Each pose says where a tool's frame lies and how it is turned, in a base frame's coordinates. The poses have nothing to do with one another.
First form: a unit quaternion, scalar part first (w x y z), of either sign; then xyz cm.
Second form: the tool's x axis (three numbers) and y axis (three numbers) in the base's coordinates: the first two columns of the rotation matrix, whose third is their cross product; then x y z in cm. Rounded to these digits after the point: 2 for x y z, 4 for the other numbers.
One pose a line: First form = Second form
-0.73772 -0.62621 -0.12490 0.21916 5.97 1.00 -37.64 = 0.8727 -0.1669 -0.4588 0.4798 0.1197 0.8692 5.97 1.00 -37.64
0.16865 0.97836 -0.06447 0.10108 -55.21 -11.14 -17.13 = 0.9713 -0.0921 0.2195 -0.1602 -0.9348 0.3170 -55.21 -11.14 -17.13
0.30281 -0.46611 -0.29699 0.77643 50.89 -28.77 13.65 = -0.3821 0.7471 -0.5439 -0.1934 -0.6402 -0.7435 50.89 -28.77 13.65
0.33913 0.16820 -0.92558 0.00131 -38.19 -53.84 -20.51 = -0.7134 -0.3105 0.6282 -0.3123 0.9434 0.1117 -38.19 -53.84 -20.51
